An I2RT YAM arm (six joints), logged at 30 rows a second.
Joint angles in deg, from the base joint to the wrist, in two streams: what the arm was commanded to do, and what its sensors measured. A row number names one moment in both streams.
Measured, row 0:
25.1, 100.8, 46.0, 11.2, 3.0, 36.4
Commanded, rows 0 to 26:
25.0, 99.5, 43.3, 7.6, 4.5, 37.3
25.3, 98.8, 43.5, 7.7, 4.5, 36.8
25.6, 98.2, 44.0, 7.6, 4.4, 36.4
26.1, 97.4, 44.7, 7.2, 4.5, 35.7
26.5, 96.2, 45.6, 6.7, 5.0, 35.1
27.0, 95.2, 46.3, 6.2, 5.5, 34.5
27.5, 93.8, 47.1, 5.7, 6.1, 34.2
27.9, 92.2, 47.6, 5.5, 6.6, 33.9
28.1, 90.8, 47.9, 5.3, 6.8, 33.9
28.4, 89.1, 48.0, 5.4, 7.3, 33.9
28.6, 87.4, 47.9, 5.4, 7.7, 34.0
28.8, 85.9, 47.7, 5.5, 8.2, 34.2
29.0, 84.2, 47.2, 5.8, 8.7, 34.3
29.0, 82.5, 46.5, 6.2, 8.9, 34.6
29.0, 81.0, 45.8, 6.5, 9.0, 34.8
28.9, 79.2, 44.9, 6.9, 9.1, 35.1
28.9, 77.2, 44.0, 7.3, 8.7, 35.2
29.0, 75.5, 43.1, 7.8, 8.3, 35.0
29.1, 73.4, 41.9, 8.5, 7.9, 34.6
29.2, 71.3, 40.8, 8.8, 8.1, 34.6
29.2, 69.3, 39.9, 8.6, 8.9, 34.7
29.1, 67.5, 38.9, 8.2, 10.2, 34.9
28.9, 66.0, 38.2, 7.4, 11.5, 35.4
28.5, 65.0, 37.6, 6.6, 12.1, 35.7
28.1, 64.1, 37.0, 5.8, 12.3, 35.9
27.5, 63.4, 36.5, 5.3, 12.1, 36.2
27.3, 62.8, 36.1, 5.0, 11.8, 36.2
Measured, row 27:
27.8, 64.1, 37.0, 6.4, 10.1, 34.9
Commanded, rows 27 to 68:
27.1, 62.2, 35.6, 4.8, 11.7, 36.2
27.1, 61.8, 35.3, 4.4, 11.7, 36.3
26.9, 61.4, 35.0, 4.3, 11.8, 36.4
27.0, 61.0, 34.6, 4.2, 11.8, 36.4
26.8, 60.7, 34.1, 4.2, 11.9, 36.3
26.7, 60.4, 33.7, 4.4, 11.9, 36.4
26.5, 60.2, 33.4, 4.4, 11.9, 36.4
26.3, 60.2, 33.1, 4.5, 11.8, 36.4
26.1, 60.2, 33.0, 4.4, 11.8, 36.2
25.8, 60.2, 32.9, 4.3, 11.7, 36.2
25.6, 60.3, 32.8, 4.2, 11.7, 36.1
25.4, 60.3, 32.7, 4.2, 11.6, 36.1
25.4, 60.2, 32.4, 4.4, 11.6, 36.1
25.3, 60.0, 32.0, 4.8, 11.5, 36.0
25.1, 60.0, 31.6, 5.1, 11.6, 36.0
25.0, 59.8, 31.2, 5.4, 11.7, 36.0
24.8, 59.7, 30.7, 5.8, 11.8, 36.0
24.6, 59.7, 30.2, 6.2, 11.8, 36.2
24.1, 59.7, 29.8, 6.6, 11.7, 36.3
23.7, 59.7, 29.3, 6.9, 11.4, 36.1
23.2, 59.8, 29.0, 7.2, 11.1, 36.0
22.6, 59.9, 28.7, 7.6, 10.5, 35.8
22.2, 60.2, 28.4, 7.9, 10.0, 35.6
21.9, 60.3, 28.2, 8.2, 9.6, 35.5
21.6, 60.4, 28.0, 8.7, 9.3, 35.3
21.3, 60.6, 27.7, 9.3, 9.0, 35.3
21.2, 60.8, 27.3, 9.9, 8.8, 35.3
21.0, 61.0, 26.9, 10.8, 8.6, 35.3
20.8, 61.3, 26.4, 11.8, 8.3, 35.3
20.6, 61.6, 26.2, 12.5, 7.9, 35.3
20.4, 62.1, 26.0, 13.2, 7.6, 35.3
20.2, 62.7, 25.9, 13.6, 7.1, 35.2
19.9, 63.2, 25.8, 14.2, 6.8, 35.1
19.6, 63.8, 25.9, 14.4, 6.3, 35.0
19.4, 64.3, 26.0, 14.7, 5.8, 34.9
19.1, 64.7, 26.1, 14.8, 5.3, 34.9
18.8, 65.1, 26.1, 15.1, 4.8, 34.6
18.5, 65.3, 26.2, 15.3, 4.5, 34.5
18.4, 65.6, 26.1, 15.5, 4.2, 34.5
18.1, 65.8, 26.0, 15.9, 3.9, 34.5
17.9, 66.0, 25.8, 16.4, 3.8, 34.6
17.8, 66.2, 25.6, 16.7, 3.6, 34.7
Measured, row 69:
18.1, 65.8, 26.0, 13.6, 5.1, 35.0
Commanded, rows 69 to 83:
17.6, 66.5, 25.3, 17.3, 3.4, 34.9
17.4, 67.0, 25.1, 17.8, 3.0, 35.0
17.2, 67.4, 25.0, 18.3, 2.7, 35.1
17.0, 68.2, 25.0, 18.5, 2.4, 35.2
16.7, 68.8, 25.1, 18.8, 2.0, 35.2
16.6, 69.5, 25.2, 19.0, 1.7, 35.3
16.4, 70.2, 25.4, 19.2, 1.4, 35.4
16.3, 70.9, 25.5, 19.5, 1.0, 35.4
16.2, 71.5, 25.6, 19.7, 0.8, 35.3
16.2, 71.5, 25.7, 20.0, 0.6, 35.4
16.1, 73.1, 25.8, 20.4, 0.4, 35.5
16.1, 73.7, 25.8, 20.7, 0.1, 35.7
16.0, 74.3, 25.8, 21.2, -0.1, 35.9
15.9, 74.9, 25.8, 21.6, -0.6, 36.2
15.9, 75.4, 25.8, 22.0, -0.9, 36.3
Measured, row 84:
16.0, 74.5, 25.5, 19.0, 0.6, 35.1
